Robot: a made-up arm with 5 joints. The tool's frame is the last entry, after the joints. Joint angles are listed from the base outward. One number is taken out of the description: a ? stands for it. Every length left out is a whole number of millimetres.
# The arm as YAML. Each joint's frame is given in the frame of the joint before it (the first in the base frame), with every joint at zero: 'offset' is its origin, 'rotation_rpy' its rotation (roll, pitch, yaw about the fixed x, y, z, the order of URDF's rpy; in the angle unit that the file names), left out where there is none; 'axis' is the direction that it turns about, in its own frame. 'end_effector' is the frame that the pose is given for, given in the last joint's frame.
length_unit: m
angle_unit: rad
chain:
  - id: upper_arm
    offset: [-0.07, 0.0, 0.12]
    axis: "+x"
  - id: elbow
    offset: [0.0, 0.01, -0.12]
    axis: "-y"
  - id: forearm
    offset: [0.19, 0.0, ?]
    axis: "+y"
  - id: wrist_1
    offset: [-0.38, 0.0, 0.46]
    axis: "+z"
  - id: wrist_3
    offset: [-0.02, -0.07, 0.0]
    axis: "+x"
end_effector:
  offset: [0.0, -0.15, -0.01]
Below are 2 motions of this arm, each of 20 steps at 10 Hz.
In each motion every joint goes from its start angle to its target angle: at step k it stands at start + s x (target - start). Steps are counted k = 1, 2, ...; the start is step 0. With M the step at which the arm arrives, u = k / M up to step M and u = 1 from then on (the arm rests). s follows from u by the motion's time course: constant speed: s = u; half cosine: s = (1 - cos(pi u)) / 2; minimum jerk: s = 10 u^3 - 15 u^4 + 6 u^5.
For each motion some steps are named. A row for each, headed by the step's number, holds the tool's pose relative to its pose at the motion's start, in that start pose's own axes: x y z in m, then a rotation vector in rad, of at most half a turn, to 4 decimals.
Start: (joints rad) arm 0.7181 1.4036 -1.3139 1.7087 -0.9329
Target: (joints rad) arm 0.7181 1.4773 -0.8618 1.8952 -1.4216
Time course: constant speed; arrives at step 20
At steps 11, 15, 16, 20:
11: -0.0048 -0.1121 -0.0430 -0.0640 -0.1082 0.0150
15: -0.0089 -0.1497 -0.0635 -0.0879 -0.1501 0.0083
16: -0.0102 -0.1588 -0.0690 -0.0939 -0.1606 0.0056
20: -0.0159 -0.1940 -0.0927 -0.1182 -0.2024 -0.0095

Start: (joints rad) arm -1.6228 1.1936 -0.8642 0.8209 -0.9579
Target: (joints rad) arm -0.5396 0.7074 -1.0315 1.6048 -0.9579
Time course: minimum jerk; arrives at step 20
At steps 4, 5, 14, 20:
4: 0.0284 0.0066 0.0143 -0.0054 0.0279 0.0217
5: 0.0511 0.0119 0.0239 -0.0081 0.0499 0.0383
14: 0.3939 0.0777 -0.0020 0.0949 0.3852 0.1908
20: 0.4499 0.0832 -0.0443 0.1401 0.4476 0.1869

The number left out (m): 0.07
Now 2 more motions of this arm.
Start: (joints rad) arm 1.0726 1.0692 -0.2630 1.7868 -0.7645
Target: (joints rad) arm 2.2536 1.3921 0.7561 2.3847 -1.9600
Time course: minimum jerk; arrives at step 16
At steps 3, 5, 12, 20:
3: -0.0014 -0.0220 0.0020 -0.0286 0.0036 -0.0343
5: -0.0174 -0.0780 0.0065 -0.1115 0.0128 -0.1335
12: -0.3195 -0.1476 0.0743 -0.7763 0.2008 -0.8404
20: -0.3666 -0.1103 0.0936 -0.9032 0.2678 -0.9564

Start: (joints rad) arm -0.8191 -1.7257 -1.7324 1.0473 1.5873
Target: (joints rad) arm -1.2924 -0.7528 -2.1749 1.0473 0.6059
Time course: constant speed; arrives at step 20
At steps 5, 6, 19, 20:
5: -0.0330 -0.1022 0.0089 -0.6098 0.0137 0.0781
6: -0.0400 -0.1200 0.0154 -0.7311 0.0192 0.0956
19: -0.1392 -0.2641 0.1778 -2.2452 0.1500 0.5017
20: -0.1471 -0.2697 0.1945 -2.3523 0.1616 0.5557

